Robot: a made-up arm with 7 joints. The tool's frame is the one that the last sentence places.
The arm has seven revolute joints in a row. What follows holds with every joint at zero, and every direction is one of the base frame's. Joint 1 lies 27.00 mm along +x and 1.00 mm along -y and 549.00 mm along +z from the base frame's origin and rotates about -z. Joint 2 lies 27.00 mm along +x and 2.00 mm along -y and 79.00 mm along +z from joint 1 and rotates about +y. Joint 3 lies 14.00 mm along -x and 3.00 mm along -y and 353.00 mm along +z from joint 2 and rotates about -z. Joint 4 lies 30.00 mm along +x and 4.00 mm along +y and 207.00 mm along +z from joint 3 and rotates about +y. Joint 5 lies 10.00 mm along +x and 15.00 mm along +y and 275.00 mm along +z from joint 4 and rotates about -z. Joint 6 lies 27.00 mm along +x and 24.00 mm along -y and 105.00 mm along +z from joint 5 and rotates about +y. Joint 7 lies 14.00 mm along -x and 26.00 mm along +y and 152.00 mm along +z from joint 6 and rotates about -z. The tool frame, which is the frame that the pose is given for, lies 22.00 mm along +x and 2.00 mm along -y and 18.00 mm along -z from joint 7; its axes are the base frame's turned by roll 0.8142, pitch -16.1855 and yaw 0.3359 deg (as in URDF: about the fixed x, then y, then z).
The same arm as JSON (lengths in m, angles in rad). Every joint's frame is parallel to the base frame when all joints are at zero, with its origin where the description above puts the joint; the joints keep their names.
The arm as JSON. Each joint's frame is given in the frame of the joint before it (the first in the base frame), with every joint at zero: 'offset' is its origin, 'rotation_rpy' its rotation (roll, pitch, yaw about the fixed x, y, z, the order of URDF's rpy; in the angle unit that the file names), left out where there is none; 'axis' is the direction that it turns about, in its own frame. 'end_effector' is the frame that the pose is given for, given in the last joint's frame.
{"length_unit": "m", "angle_unit": "rad", "chain": [
  {"id": "joint 1", "offset": [0.027, -0.001, 0.549], "axis": [0.0, 0.0, -1.0]},
  {"id": "joint 2", "offset": [0.027, -0.002, 0.079], "axis": [0.0, 1.0, 0.0]},
  {"id": "joint 3", "offset": [-0.014, -0.003, 0.353], "axis": [0.0, 0.0, -1.0]},
  {"id": "joint 4", "offset": [0.03, 0.004, 0.207], "axis": [0.0, 1.0, 0.0]},
  {"id": "joint 5", "offset": [0.01, 0.015, 0.275], "axis": [0.0, 0.0, -1.0]},
  {"id": "joint 6", "offset": [0.027, -0.024, 0.105], "axis": [0.0, 1.0, 0.0]},
  {"id": "joint 7", "offset": [-0.014, 0.026, 0.152], "axis": [0.0, 0.0, -1.0]}
], "end_effector": {"offset": [0.022, -0.002, -0.018], "rotation_rpy": [0.0142, -0.2825, 0.0059]}}

